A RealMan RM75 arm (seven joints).
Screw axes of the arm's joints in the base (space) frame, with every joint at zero. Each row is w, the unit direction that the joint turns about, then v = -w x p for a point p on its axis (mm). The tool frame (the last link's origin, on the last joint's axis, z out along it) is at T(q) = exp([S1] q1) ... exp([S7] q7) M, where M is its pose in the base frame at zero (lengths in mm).
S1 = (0, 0, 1, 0, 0, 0)
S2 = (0, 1, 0, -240.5, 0, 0)
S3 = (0, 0, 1, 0, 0, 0)
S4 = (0, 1, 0, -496.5, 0, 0)
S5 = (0, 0, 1, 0, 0, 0)
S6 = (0, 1, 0, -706.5, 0, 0)
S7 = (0, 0, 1, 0, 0, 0)
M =
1 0 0 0
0 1 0 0
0 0 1 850.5
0 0 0 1
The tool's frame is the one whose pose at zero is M.
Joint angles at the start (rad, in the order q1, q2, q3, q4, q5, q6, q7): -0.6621 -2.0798 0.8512 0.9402 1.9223 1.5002 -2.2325
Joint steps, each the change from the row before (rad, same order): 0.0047 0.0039 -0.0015 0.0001 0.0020 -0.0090 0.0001; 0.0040 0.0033 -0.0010 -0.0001 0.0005 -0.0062 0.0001; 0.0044 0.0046 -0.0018 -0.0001 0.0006 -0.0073 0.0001; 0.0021 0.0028 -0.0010 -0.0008 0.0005 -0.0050 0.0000; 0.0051 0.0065 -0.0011 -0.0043 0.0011 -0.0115 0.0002; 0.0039 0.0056 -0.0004 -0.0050 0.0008 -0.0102 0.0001; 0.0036 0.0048 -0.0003 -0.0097 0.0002 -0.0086 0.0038
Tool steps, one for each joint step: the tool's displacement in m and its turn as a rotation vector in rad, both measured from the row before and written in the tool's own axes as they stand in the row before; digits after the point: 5 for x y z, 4 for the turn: -0.00004 -0.00282 -0.00258 0.0145 0.0056 -0.0022; -0.00008 -0.00214 -0.00212 0.0103 0.0045 -0.0020; 0.00020 -0.00265 -0.00278 0.0128 0.0057 -0.0019; 0.00019 -0.00165 -0.00149 0.0078 0.0034 -0.0014; -0.00024 -0.00397 -0.00316 0.0173 0.0060 -0.0050; -0.00031 -0.00344 -0.00242 0.0144 0.0045 -0.0049; -0.00142 -0.00341 -0.00173 0.0110 0.0024 -0.0058
